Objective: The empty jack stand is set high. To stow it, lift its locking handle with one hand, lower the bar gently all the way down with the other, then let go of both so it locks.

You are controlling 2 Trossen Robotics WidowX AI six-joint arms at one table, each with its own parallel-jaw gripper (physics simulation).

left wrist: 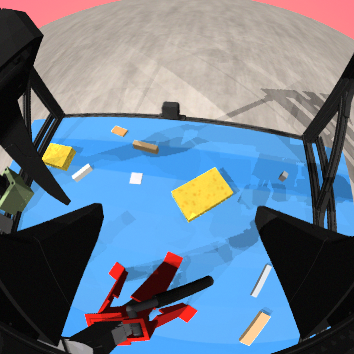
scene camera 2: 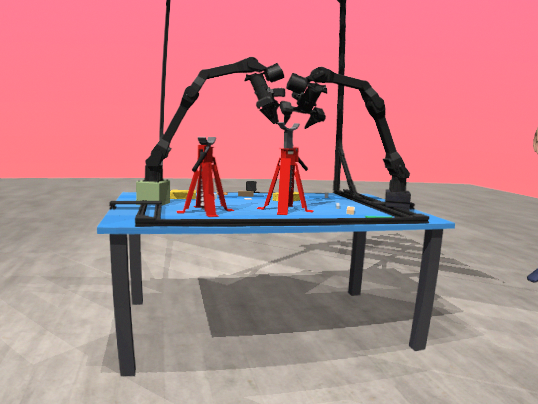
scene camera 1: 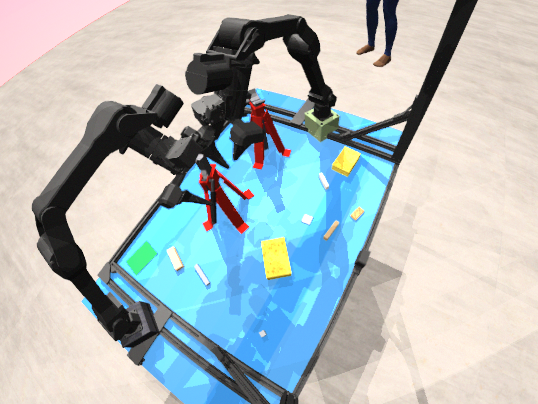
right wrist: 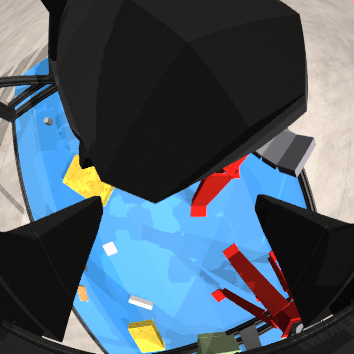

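The high jack stand (scene camera 1: 224, 202) (scene camera 2: 285, 180) (left wrist: 165, 282) (right wrist: 215, 186) is red, its grey bar (scene camera 2: 288, 140) raised and topped by a curved grey saddle (scene camera 2: 296, 127) (right wrist: 295, 151). Its black locking handle (scene camera 1: 213, 205) (scene camera 2: 302, 164) (left wrist: 185, 291) slants down from the head; the right wrist view does not show the handle. My left gripper (scene camera 1: 219, 184) (scene camera 2: 296, 125) (left wrist: 181, 213) is open and empty, near the head and handle. My right gripper (scene camera 1: 220, 137) (right wrist: 180, 203) is open and empty, close beside the saddle. A black finger of the left gripper fills much of the right wrist view and hides part of the stand.
A second, lower red jack stand (scene camera 1: 259, 135) (scene camera 2: 207, 180) (right wrist: 257, 272) stands nearby. Yellow sponges (scene camera 1: 276, 257) (scene camera 1: 346, 161), small white and tan blocks and a green patch (scene camera 1: 142, 258) lie on the blue table. Black frame rails run round the edges. The two grippers are close together.
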